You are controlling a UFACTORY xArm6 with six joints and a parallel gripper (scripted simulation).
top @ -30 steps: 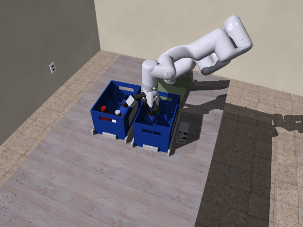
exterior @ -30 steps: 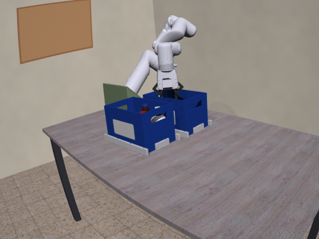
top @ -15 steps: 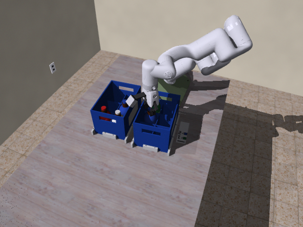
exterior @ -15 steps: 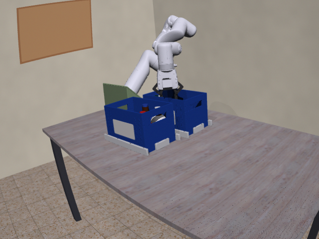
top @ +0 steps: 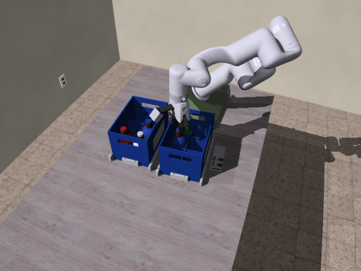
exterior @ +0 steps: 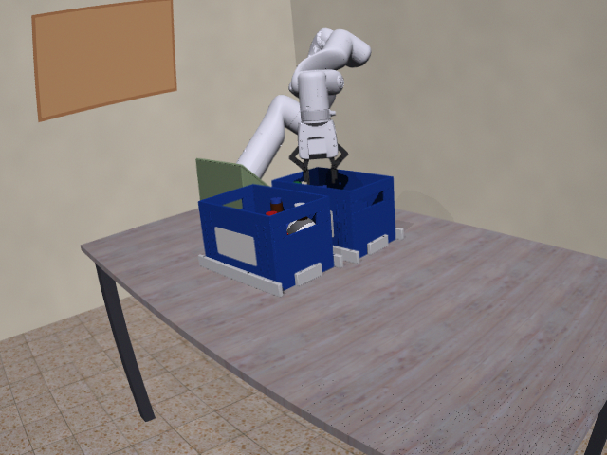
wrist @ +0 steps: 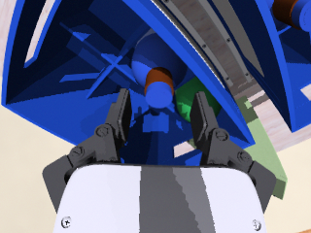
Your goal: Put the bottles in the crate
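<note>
The blue-labelled bottle is 140 mm to the right of my hand, 100 mm below it and 20 mm ahead of it. Also, from my hand: white-labelled bottle (130 mm to the right, 100 mm below, 100 mm ahead); green-labelled bottle (100 mm below, 90 mm behind, 20 mm to the right); red-label bottle (210 mm to the right, 120 mm ahead, 100 mm below).
</note>
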